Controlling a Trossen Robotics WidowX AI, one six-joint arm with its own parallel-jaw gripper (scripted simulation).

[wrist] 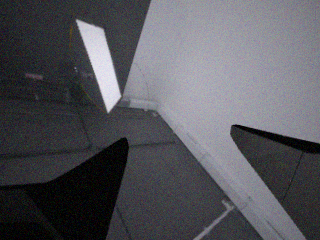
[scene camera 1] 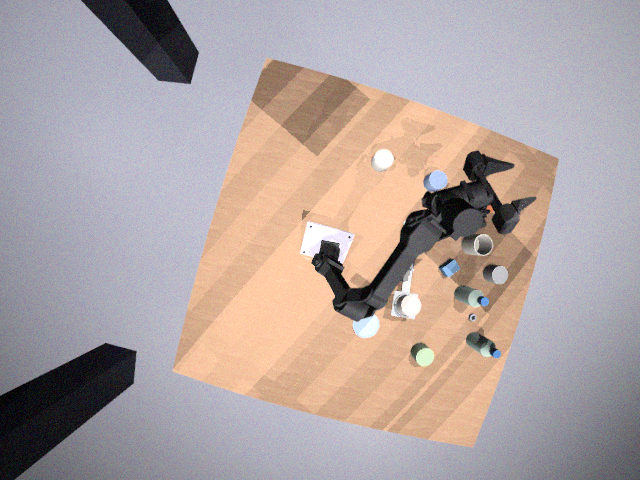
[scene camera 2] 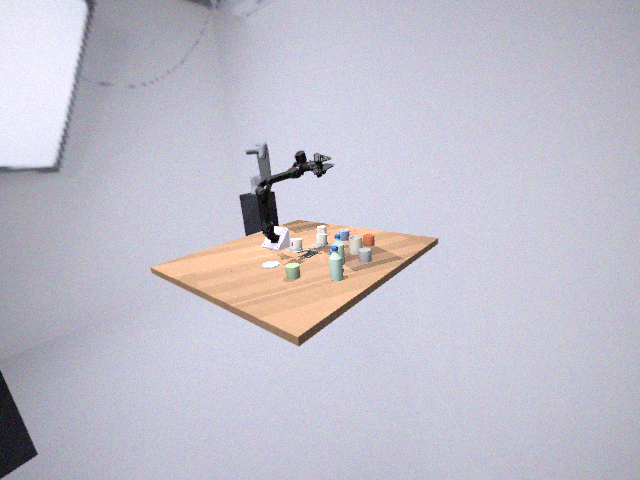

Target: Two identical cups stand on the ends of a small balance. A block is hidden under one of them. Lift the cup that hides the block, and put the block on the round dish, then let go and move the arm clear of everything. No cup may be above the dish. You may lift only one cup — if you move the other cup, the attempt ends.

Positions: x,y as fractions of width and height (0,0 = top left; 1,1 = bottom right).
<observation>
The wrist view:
my gripper: 0.56,0.57
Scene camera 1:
my gripper: 0.82,0.38
</observation>
